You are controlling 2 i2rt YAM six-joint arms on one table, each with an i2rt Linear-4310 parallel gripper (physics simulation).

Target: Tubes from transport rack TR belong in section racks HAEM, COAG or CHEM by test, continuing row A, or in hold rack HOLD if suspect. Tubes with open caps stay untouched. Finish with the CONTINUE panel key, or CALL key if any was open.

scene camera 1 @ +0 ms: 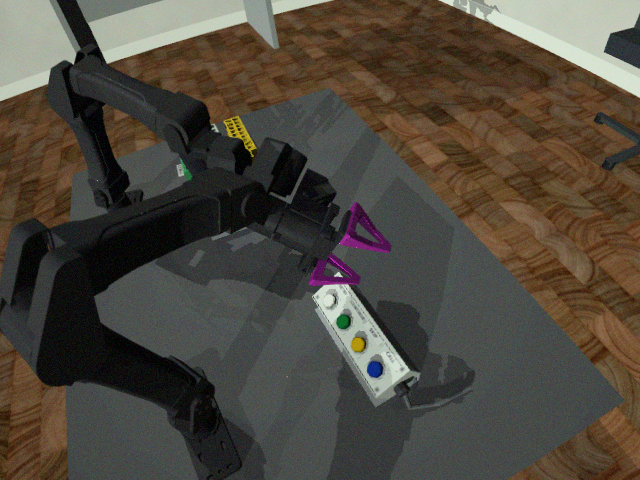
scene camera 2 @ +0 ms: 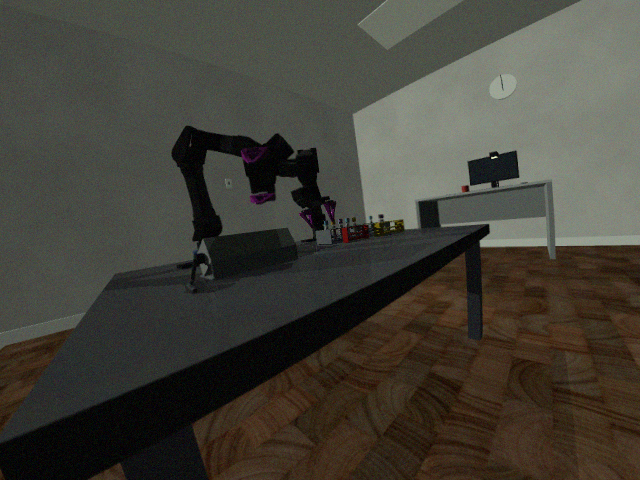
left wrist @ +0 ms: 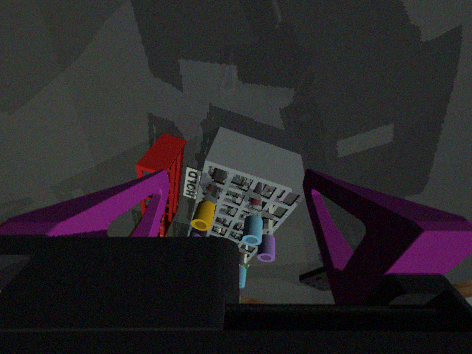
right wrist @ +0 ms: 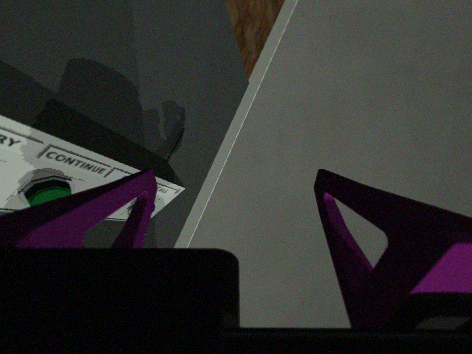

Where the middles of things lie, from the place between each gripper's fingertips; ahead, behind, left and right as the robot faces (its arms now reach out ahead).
Right now my left hand is 50 mm to the right of the blue-capped tube (left wrist: 252,232), 30 mm above it and 20 mm past it.
My right gripper is now 42 cm to the right of the blue-capped tube, 14 cm past it and 14 cm above it.
